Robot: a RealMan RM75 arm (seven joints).
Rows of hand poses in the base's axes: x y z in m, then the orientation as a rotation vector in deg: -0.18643 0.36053 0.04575 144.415 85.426 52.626; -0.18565 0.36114 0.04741 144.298 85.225 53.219; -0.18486 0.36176 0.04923 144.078 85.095 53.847; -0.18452 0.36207 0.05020 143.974 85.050 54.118; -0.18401 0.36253 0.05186 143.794 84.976 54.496; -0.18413 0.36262 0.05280 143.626 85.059 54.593; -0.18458 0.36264 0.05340 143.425 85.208 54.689; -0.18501 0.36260 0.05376 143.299 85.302 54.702; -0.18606 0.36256 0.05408 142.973 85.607 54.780; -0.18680 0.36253 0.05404 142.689 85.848 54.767; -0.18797 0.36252 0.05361 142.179 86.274 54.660; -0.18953 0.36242 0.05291 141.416 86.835 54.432; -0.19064 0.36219 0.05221 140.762 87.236 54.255; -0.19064 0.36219 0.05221 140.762 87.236 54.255; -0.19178 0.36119 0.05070 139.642 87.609 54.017
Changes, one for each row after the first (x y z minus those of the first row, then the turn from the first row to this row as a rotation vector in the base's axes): 0.00078 0.00061 0.00166 0.212 -0.352 -0.061; 0.00157 0.00123 0.00348 0.389 -0.758 -0.061; 0.00191 0.00154 0.00445 0.462 -0.936 -0.053; 0.00242 0.00200 0.00611 0.539 -1.207 -0.046; 0.00230 0.00209 0.00705 0.495 -1.322 0.034; 0.00185 0.00211 0.00765 0.442 -1.439 0.162; 0.00142 0.00207 0.00801 0.383 -1.494 0.237; 0.00037 0.00203 0.00833 0.266 -1.637 0.478; -0.00037 0.00200 0.00829 0.114 -1.736 0.663; -0.00154 0.00199 0.00786 -0.206 -1.883 0.983; -0.00310 0.00189 0.00716 -0.736 -2.096 1.404; -0.00421 0.00166 0.00646 -1.194 -2.305 1.716; -0.00421 0.00166 0.00646 -1.194 -2.305 1.716; -0.00535 0.00066 0.00495 -2.004 -2.769 2.050
